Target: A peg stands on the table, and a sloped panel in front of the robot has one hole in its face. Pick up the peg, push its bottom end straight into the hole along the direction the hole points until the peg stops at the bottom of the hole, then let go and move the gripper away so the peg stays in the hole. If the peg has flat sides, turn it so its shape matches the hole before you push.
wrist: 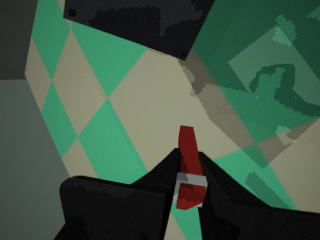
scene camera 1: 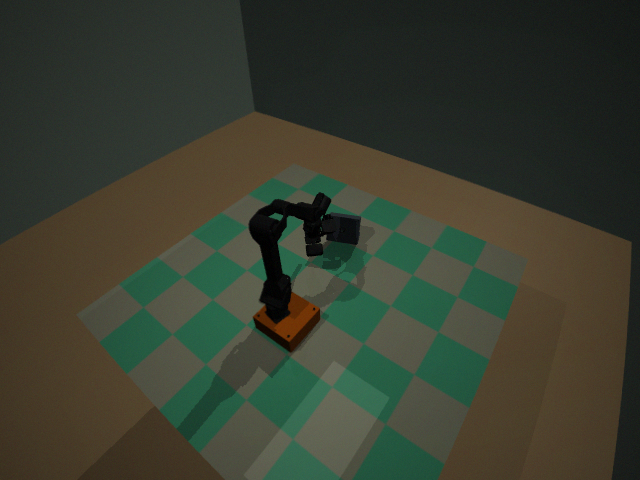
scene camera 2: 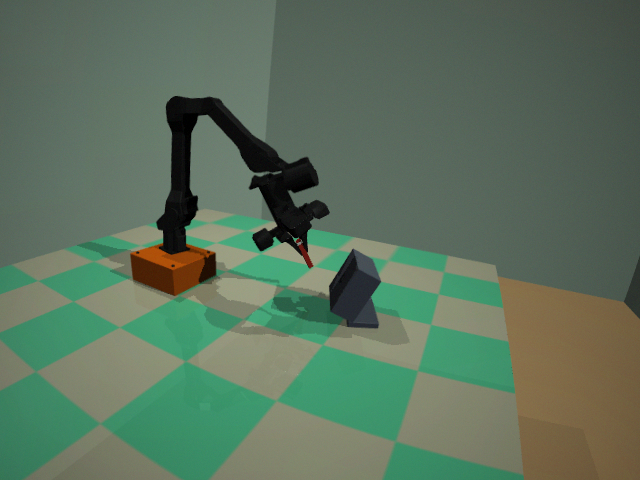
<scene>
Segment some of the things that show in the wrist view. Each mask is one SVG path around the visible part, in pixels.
My gripper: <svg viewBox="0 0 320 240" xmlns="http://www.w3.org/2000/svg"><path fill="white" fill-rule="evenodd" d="M199 151L199 161L203 169L202 174L206 176L208 184L202 207L198 207L202 240L320 240L320 213L268 206L251 191L248 191L239 182L231 178L227 172L214 161L211 161L207 155ZM180 148L175 148L154 169L131 184L77 175L64 180L60 185L59 195L65 224L53 240L164 240L173 202L176 177L179 173L182 157Z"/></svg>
A red peg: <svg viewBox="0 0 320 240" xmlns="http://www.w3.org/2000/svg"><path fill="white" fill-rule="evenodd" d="M180 125L178 148L180 148L182 157L179 173L176 177L173 202L177 203L177 209L188 210L194 206L202 207L208 184L206 176L202 174L203 169L199 161L194 128Z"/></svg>
</scene>
